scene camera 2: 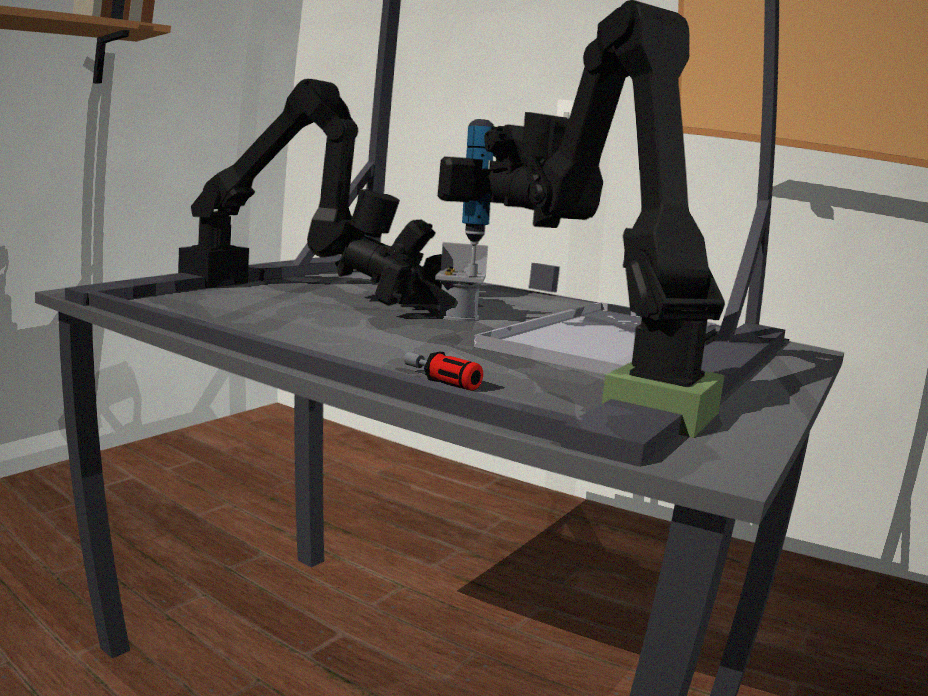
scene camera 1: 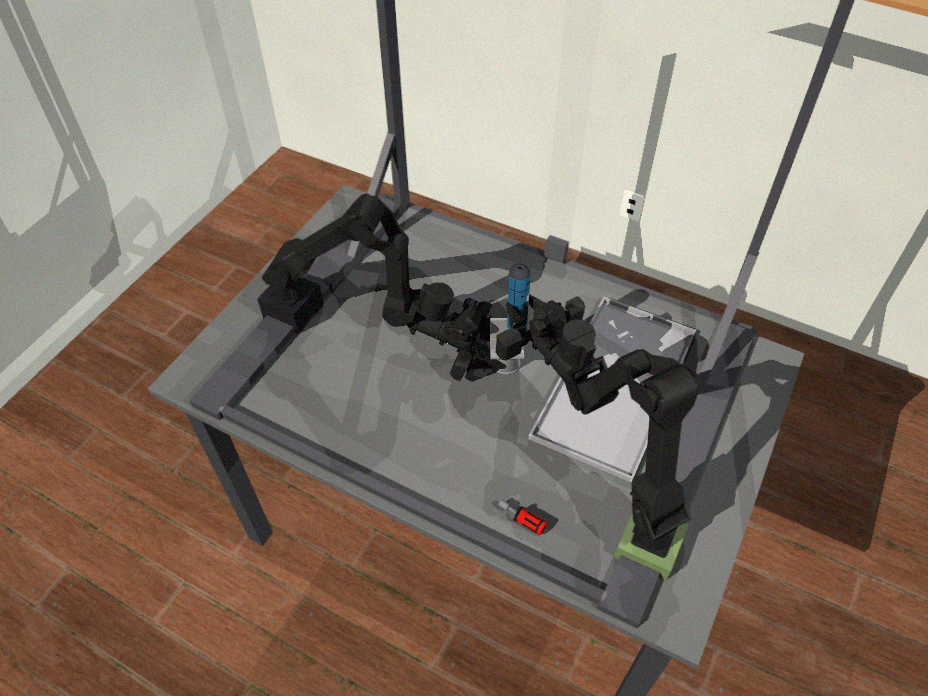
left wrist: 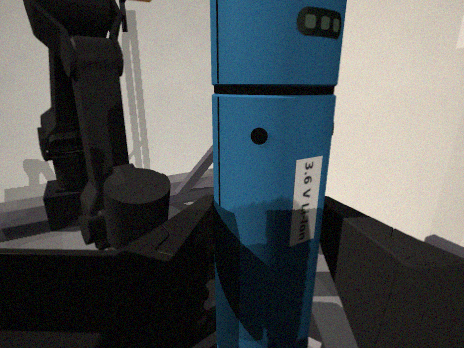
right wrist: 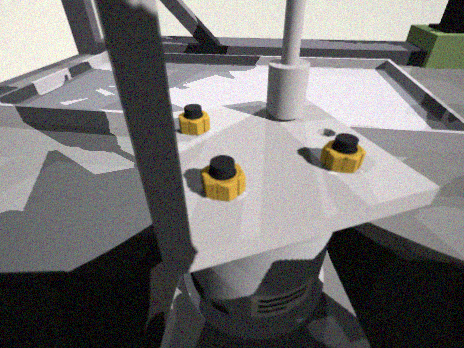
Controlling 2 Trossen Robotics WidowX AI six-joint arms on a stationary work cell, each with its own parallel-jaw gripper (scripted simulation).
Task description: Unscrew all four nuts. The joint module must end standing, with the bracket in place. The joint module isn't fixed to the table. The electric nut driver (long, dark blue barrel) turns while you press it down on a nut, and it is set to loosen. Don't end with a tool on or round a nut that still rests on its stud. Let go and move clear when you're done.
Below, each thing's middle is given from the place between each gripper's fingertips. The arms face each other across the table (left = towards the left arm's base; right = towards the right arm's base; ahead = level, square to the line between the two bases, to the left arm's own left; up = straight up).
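Counted from my right hand: joint module (right wrist: 275, 291), 1 cm behind, 3 cm to the left; white L-shaped bracket (right wrist: 290, 195), 4 cm above, 1 cm behind, 3 cm to the left; red-handled tool (scene camera 2: 468, 375), 2 cm below, 27 cm ahead, 27 cm to the left; shallow white tray (scene camera 1: 614, 435), 3 cm below, 11 cm behind, 25 cm to the left. Going by their middles, red-handled tool farthest from my right hand of the things named here.
My left hand (scene camera 2: 476, 177): 14 cm above the white L-shaped bracket, 1 cm past it, 5 cm to the left of it. Counted from my left hand: joint module, 18 cm below, 1 cm behind, 4 cm to the right; red-handled tool, 20 cm below, 27 cm ahead, 20 cm to the left; shallow white tray, 21 cm below, 11 cm behind, 17 cm to the left.
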